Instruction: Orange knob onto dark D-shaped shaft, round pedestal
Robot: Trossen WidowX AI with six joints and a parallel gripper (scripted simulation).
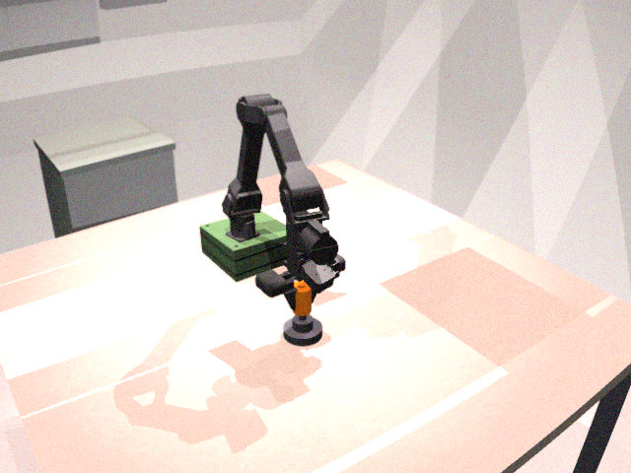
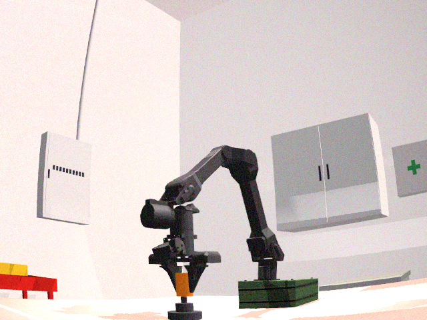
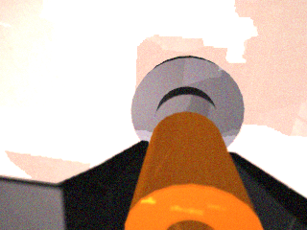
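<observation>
Right now my gripper tip is 20 mm below the orange knob. From my gripper tip the other things lie so: pedestal (40 mm below).
</observation>
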